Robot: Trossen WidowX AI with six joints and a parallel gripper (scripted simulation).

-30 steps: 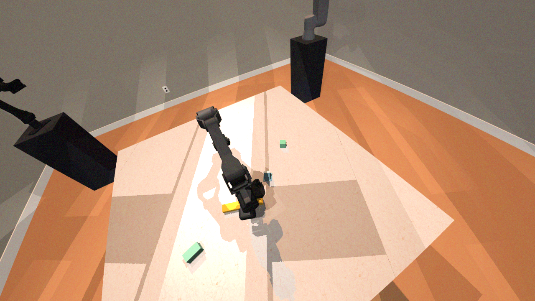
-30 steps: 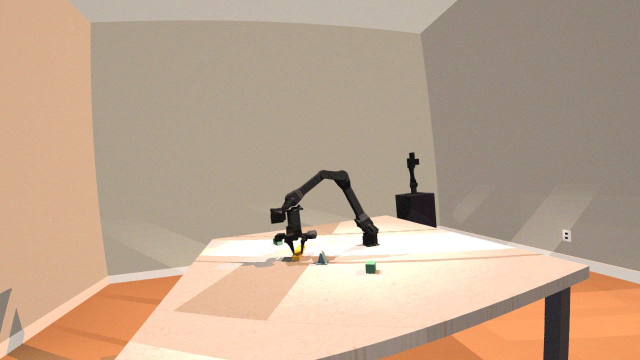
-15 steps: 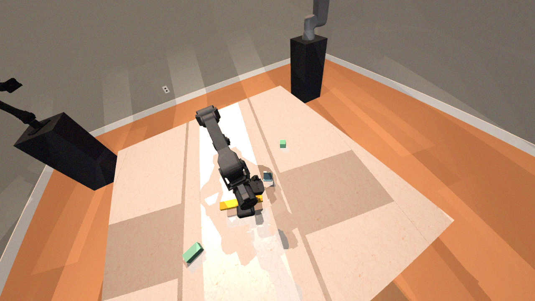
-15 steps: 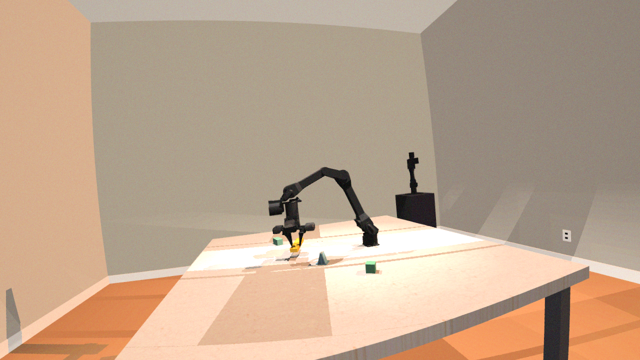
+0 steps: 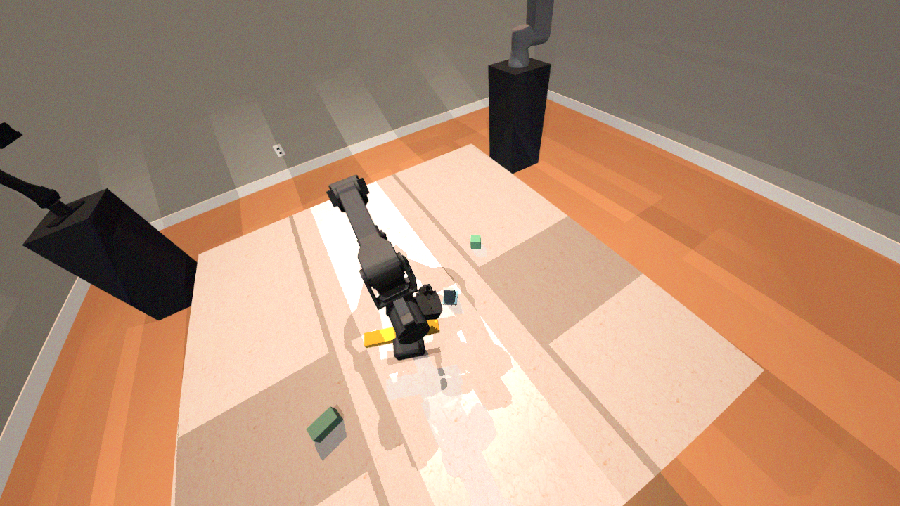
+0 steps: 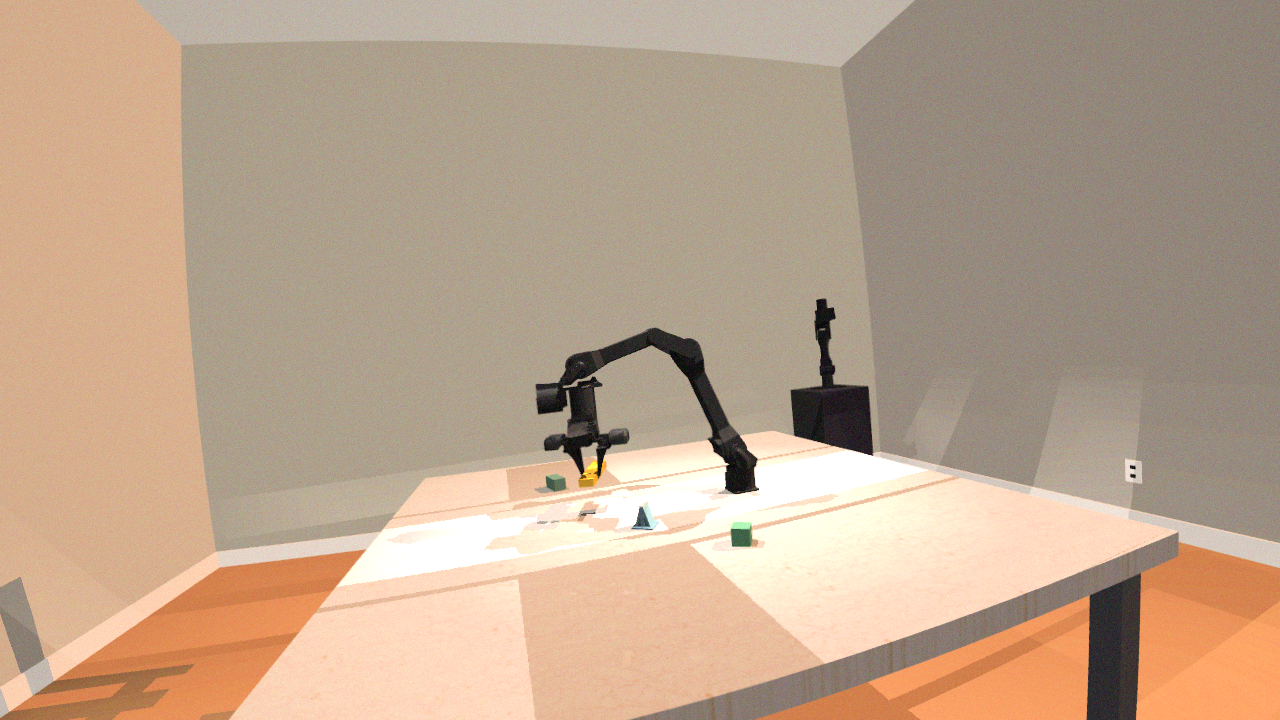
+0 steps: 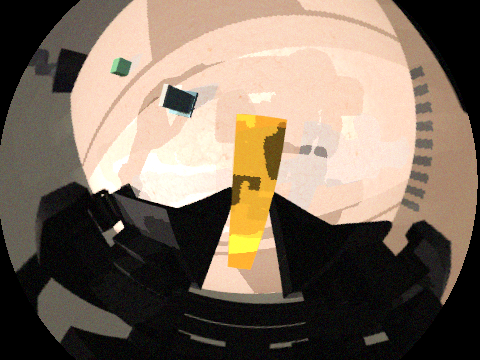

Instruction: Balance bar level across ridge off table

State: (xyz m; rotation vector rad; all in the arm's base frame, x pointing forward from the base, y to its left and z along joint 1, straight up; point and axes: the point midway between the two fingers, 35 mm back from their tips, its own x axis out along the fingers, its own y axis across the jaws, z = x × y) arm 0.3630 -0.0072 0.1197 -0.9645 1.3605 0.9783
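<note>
Now: the yellow bar 10 mm behind my gripper tip and 30 mm to the right of it. Round my gripper tip: green block (70 mm ahead, 270 mm to the right, 70 mm below).
</note>
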